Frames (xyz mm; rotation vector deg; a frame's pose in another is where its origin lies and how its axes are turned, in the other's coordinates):
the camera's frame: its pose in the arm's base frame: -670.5 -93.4 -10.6 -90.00 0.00 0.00
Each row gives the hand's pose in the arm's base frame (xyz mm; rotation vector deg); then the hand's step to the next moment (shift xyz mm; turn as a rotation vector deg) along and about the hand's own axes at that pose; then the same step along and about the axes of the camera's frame.
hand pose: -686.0 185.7 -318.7 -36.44 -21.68 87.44
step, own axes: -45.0 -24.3 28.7 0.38 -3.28 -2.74
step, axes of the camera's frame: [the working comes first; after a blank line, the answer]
step, axes of the arm's base frame: 0.7 -38.5 44.2 4.28 0.20 -0.25

0.7 -44.2 -38.5 4.28 0.25 0.20
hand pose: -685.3 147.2 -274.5 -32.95 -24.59 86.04
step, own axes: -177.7 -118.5 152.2 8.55 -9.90 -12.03
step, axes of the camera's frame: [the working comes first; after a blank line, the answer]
step, axes of the arm's base frame: -2.7 -160.9 207.1 15.44 7.64 -4.38

-2.7 -207.1 -160.9 15.44 4.38 7.64
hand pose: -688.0 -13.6 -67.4 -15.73 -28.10 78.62
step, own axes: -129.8 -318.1 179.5 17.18 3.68 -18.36
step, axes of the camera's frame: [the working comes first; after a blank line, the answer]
step, axes of the arm's base frame: 172.8 -203.6 281.0 7.78 19.23 -14.68

172.8 -281.0 -203.6 7.78 14.68 19.23
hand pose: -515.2 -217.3 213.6 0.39 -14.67 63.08
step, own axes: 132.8 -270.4 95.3 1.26 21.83 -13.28
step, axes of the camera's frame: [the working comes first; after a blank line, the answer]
step, axes of the arm's base frame: 275.9 -18.9 152.9 -16.04 12.81 -15.27

275.9 -152.9 -18.9 -16.04 15.27 12.81
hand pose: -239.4 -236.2 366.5 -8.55 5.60 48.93
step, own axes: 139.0 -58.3 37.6 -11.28 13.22 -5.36
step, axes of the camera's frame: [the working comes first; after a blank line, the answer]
step, axes of the arm's base frame: 135.9 71.9 22.2 -17.51 -0.73 -4.85

135.9 -22.2 71.9 -17.51 4.85 -0.73
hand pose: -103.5 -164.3 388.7 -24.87 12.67 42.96
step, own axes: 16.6 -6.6 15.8 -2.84 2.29 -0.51
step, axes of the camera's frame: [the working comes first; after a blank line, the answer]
step, axes of the arm's base frame: 17.1 13.0 10.3 -3.65 -0.48 -0.16

17.1 -10.3 13.0 -3.65 0.16 -0.48
